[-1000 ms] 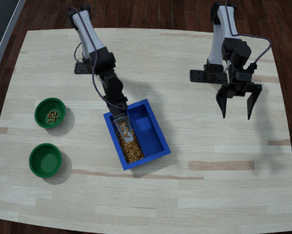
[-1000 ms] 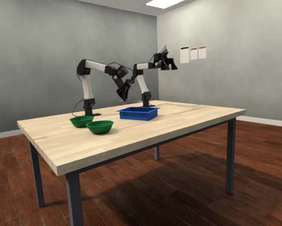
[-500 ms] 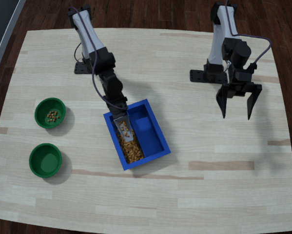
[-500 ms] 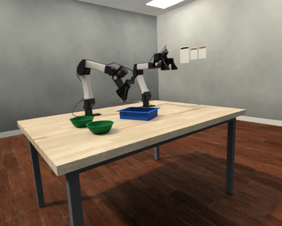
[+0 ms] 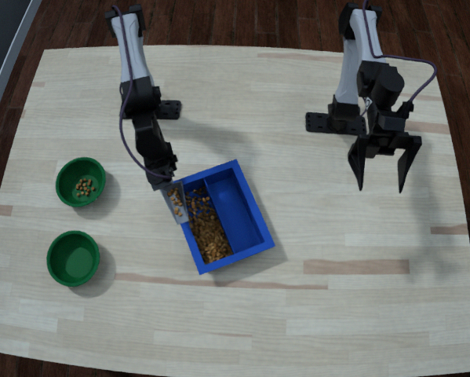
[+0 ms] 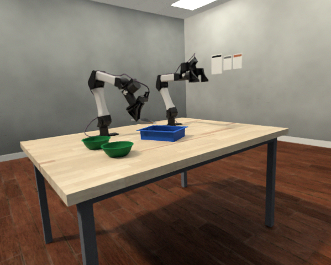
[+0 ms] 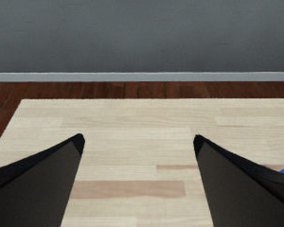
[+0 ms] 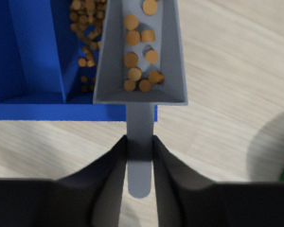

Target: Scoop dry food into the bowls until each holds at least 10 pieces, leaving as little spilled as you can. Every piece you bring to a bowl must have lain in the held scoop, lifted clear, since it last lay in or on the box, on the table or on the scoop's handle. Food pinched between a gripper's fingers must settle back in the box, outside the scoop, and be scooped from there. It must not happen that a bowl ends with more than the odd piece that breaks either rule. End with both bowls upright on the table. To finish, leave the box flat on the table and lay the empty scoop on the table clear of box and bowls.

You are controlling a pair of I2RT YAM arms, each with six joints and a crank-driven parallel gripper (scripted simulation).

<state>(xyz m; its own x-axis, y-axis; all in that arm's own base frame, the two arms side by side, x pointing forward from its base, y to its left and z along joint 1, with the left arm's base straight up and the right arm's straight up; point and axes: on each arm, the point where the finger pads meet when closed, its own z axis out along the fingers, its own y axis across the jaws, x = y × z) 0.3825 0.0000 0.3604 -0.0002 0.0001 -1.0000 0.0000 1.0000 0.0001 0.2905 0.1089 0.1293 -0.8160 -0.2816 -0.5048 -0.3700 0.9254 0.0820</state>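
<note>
My right gripper is now 4 cm short of the grey scoop, 2 cm to the right of it and 1 cm above it. The rest, counted from my right hand: blue box: 14 cm to the left, 8 cm below, 7 cm ahead.
</note>
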